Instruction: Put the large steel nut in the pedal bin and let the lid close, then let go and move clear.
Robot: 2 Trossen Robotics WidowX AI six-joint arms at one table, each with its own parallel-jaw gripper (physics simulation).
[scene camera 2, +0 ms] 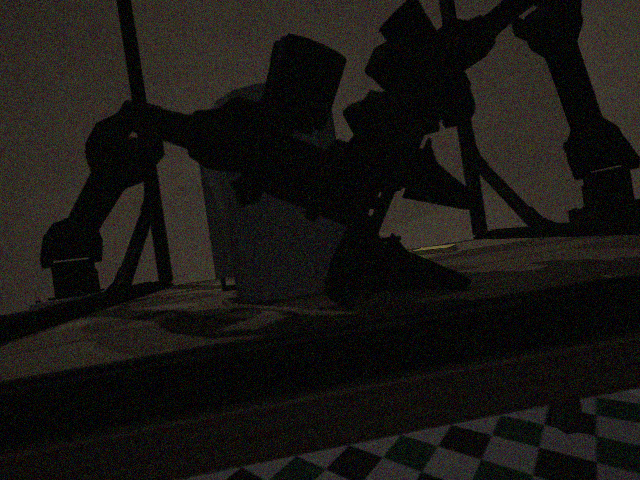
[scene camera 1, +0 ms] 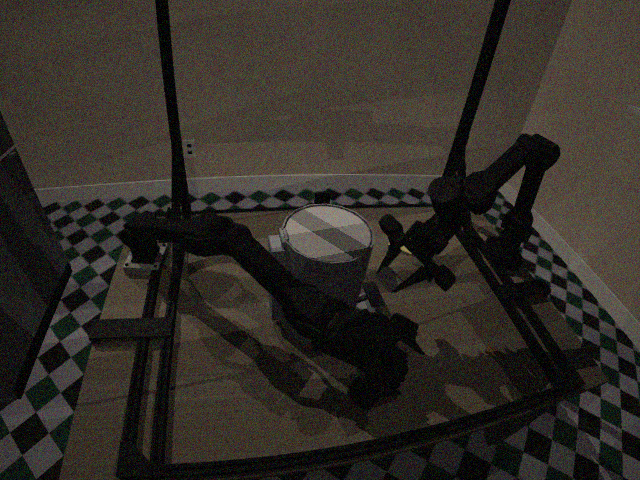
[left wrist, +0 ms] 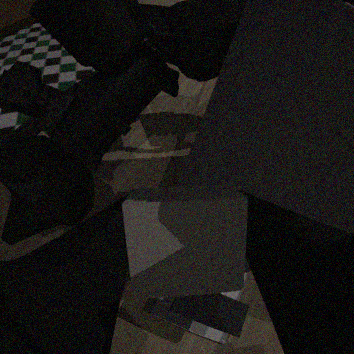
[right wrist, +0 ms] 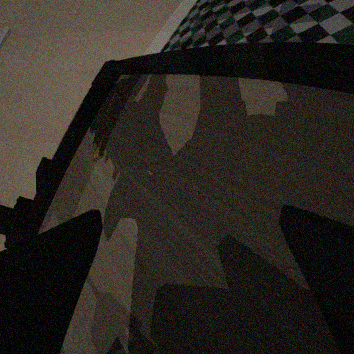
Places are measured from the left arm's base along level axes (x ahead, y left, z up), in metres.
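Pixels of known places: left gripper, fingertip midpoint: [scene camera 1: 385, 283] [left wrist: 182, 202]; right gripper, fingertip midpoint: [scene camera 2: 475, 242] [scene camera 1: 411, 373] [left wrist: 20, 216] [right wrist: 192, 217]; left arm's base, link origin: [scene camera 2: 610, 204] [scene camera 1: 506, 247] [right wrist: 10, 221]; right arm's base, link origin: [scene camera 2: 77, 295] [scene camera 1: 145, 254].
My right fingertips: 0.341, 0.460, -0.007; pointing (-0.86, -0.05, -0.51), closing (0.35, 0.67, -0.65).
Ahead of a thing's pixels: the offset from my right fingertips to its top centre, as dx, dy, dz.
The round grey pedal bin {+0.211, -0.143, +0.213} [scene camera 1: 328, 267] [scene camera 2: 270, 248] stands mid-table with its lid {+0.211, -0.143, +0.211} [scene camera 1: 328, 230] lying flat and closed. Its dark side wall fills the right of the left wrist view [left wrist: 281, 123], and its pedal {+0.088, -0.192, +0.011} [left wrist: 200, 316] lies low at its foot. My left gripper [scene camera 1: 409, 273] [left wrist: 182, 202] is just to the right of the bin, lower than the lid, and is shut on the large steel nut {+0.077, -0.131, +0.152} [scene camera 1: 400, 270] [left wrist: 197, 239], which looks like a grey block. My right gripper [scene camera 1: 377, 388] [right wrist: 192, 217] is open and empty, low over the table in front of the bin.
The right arm [scene camera 1: 270, 267] stretches across the front of the bin. Black frame posts [scene camera 1: 172, 119] [scene camera 1: 475, 95] and a curved front bar [scene camera 1: 366, 445] ring the table. A small orange piece {-0.230, -0.097, -0.032} [scene camera 1: 494, 352] [right wrist: 96, 149] lies near the right edge. The scene is very dark.
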